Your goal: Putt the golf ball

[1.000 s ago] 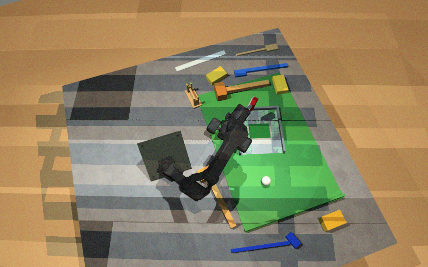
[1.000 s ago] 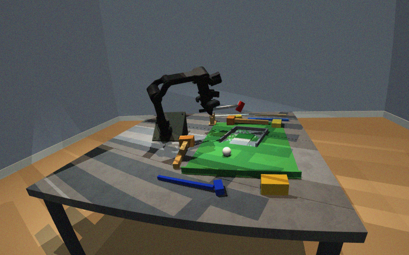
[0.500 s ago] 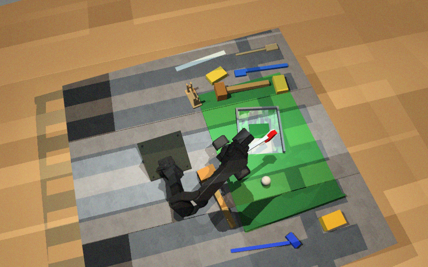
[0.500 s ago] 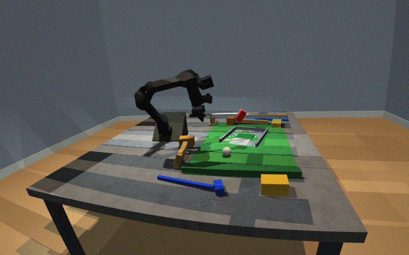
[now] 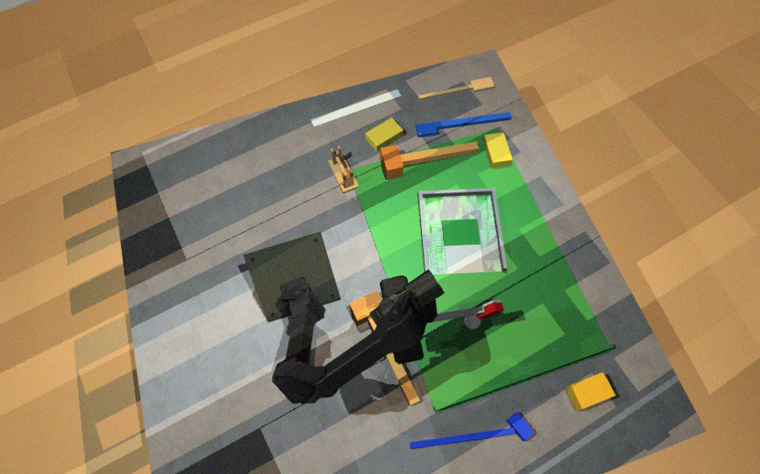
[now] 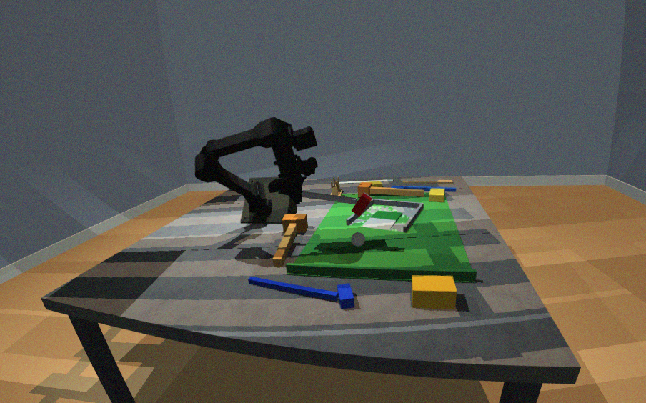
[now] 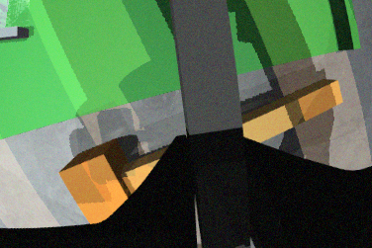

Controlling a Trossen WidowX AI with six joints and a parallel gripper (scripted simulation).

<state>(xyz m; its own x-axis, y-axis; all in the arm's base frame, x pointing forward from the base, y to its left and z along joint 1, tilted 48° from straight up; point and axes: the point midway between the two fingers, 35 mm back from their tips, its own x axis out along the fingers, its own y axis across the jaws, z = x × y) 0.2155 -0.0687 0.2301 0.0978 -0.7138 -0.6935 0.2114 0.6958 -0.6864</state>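
Right now the red putter is 9 cm ahead of my gripper tip, 2 cm to the right of it and 2 cm above it. From my gripper tip the other things lie so: white golf ball: 18 cm ahead, 3 cm to the right, 11 cm below; green mat: 26 cm ahead, 15 cm to the left, 14 cm below; blue putter: 6 cm ahead, 28 cm to the right, 12 cm below.
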